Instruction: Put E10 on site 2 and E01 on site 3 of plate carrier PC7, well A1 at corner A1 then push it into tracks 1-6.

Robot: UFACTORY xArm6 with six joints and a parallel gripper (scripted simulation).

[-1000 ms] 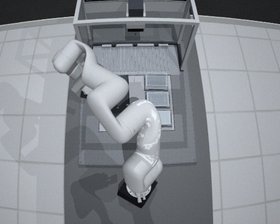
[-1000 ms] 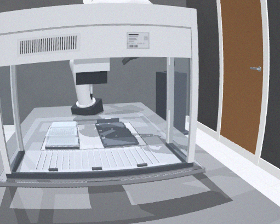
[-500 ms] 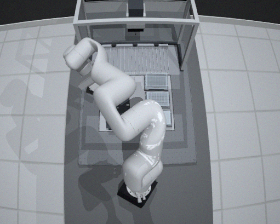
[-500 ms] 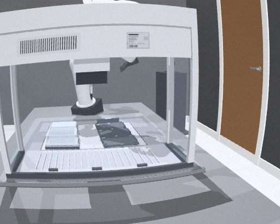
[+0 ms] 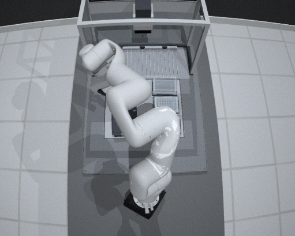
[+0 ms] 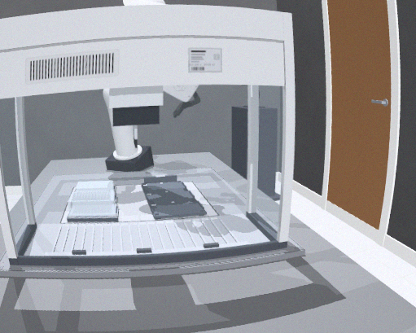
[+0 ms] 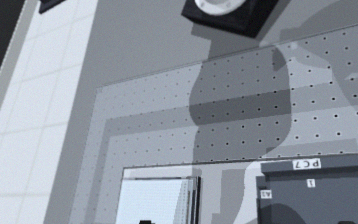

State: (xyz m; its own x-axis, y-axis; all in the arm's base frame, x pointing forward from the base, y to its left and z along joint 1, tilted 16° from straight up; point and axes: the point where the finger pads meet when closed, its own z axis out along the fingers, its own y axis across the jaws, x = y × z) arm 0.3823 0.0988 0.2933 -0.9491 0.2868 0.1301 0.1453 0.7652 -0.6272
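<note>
Now: hand 30 mm short of the dark nest S2, 230 mm to the left of it and 260 mm above it. Round my hand: dark plate carrier PC7: 60 mm ahead, 250 mm below; then deep-well block E07: 140 mm ahead, 240 mm to the right, 230 mm below; then nest S1: 80 mm behind, 220 mm to the right, 260 mm below.
</note>
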